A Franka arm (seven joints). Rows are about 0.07 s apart.
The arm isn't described. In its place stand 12 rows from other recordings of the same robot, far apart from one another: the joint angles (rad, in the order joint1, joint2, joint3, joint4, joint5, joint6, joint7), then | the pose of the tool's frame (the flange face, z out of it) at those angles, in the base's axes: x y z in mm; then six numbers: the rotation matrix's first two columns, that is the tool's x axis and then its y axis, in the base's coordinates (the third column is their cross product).
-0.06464, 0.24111, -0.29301, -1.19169, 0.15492, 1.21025, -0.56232 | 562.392 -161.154 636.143 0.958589 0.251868 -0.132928 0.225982 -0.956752 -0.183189
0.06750, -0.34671, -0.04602, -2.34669, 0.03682, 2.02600, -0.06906 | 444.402 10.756 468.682 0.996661 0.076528 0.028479 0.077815 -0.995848 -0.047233
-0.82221, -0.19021, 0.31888, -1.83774, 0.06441, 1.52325, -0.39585 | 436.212 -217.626 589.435 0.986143 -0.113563 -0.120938 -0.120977 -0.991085 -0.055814
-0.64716, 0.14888, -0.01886, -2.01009, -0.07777, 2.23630, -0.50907 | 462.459 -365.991 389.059 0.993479 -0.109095 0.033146 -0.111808 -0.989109 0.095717
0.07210, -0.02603, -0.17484, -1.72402, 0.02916, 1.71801, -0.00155 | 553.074 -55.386 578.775 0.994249 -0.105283 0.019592 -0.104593 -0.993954 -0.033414
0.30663, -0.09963, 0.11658, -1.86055, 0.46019, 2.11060, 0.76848 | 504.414 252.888 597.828 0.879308 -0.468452 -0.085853 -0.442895 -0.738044 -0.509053
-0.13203, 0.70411, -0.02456, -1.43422, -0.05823, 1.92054, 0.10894 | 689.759 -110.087 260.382 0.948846 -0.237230 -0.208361 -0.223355 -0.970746 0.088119
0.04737, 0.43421, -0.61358, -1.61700, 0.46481, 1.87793, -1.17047 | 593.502 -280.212 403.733 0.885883 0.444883 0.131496 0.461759 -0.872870 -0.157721
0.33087, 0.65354, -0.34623, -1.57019, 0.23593, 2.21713, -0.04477 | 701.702 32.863 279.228 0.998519 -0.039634 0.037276 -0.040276 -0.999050 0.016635
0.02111, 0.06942, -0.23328, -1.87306, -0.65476, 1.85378, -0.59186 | 553.390 -165.139 482.432 0.792460 0.419519 -0.442731 0.593603 -0.697283 0.401786
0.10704, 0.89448, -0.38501, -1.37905, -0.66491, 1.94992, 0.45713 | 690.341 -180.657 207.444 0.952327 -0.301138 -0.048888 -0.144019 -0.585020 0.798129
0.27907, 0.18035, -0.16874, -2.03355, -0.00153, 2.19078, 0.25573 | 576.277 66.088 357.258 0.989816 -0.141846 -0.012028 -0.141343 -0.989322 0.035549
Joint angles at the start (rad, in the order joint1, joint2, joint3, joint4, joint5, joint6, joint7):
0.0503 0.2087 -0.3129 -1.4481 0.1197 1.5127 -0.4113
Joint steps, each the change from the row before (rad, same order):
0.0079 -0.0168 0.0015 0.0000 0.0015 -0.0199 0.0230
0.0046 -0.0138 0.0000 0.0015 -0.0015 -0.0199 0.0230
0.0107 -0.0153 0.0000 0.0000 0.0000 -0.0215 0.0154
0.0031 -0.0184 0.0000 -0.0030 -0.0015 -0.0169 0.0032
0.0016 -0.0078 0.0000 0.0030 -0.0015 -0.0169 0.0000
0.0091 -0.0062 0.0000 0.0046 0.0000 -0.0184 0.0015
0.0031 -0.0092 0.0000 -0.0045 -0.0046 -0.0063 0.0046
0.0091 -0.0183 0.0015 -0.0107 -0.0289 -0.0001 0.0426
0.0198 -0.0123 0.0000 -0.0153 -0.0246 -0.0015 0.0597
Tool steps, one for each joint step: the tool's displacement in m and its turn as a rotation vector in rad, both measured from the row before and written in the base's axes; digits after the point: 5 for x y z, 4 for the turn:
-0.00494 0.00610 0.00831 0.0051 0.0042 -0.0123
-0.00497 0.00302 0.00721 0.0012 0.0066 -0.0167
-0.00501 0.00667 0.00721 0.0043 0.0071 -0.0030
-0.00646 0.00178 0.00782 0.0041 0.0016 0.0011
-0.00371 0.00116 0.00453 0.0023 0.0060 0.0030
-0.00263 0.00565 0.00426 0.0034 0.0074 0.0092
-0.00317 0.00114 0.00257 -0.0020 0.0029 -0.0011
-0.00502 0.00191 0.00493 -0.0304 0.0026 -0.0321
-0.00276 0.00765 -0.00048 -0.0286 0.0134 -0.0398

